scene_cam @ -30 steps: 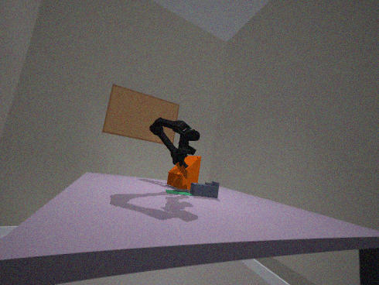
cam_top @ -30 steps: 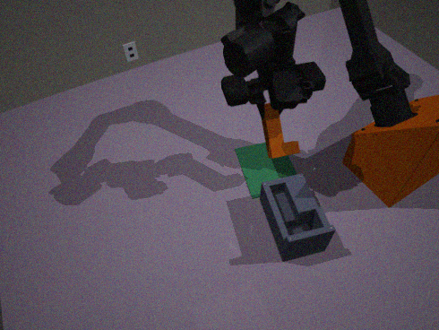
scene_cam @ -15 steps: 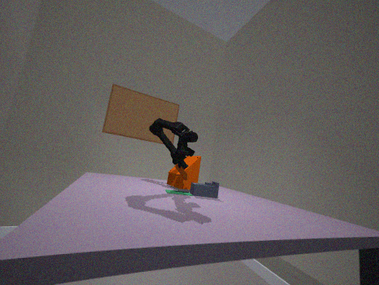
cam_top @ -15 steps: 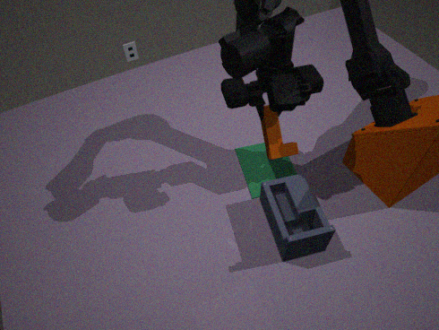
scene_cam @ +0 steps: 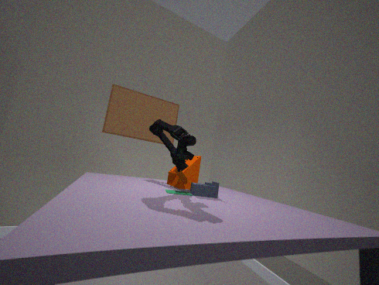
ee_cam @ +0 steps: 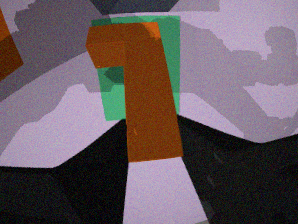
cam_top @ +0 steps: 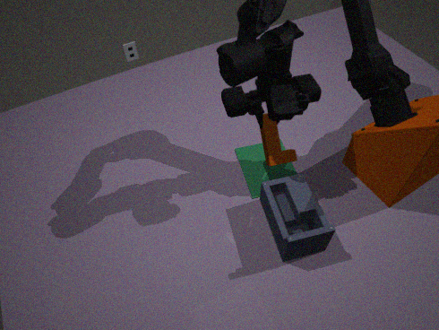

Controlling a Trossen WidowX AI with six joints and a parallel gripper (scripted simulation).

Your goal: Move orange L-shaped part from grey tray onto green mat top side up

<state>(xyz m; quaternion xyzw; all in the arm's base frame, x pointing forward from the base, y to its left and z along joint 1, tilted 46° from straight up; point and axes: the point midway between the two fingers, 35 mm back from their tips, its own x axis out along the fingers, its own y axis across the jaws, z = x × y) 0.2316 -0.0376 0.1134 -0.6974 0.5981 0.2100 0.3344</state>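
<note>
Now: the green mat 13 cm below my gripper tip and 2 cm to the left of it. Round my gripper tip: orange L-shaped part (3 cm to the left, 3 cm below, 1 cm behind).
</note>
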